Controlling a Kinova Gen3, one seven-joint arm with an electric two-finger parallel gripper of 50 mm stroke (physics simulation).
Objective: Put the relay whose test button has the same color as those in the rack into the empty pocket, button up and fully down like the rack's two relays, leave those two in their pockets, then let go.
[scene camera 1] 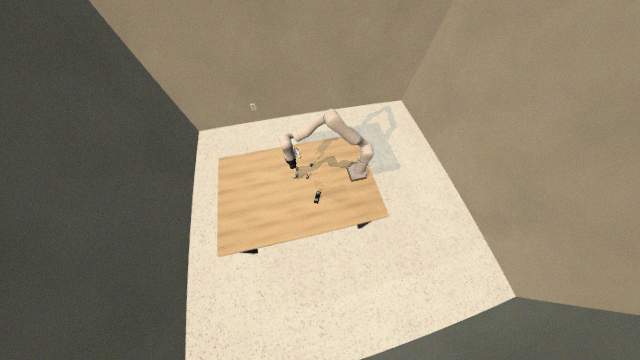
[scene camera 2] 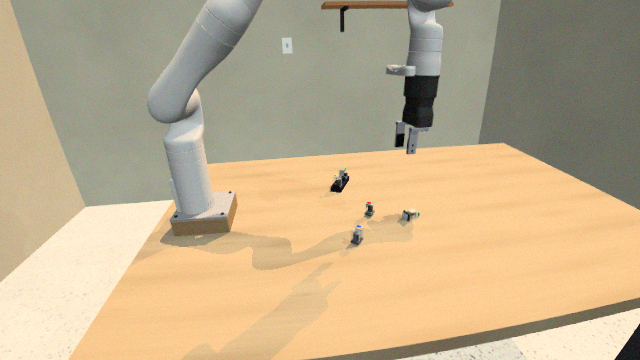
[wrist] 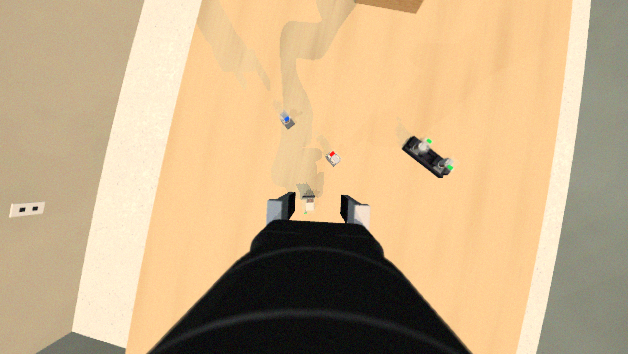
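Observation:
The loose relay with a green test button lies on its side on the table. The black rack holds two upright relays with green buttons, one near one end and one near the other. The empty pocket appears to be between them, but is too small to see clearly. My gripper is open and empty. It points down, high above the table. In the wrist view the loose green-button relay shows between the fingers, far below them.
A red-button relay stands upright near the loose green-button one. A blue-button relay stands upright closer to the arm's base. A wall shelf is at the back in scene camera 2.

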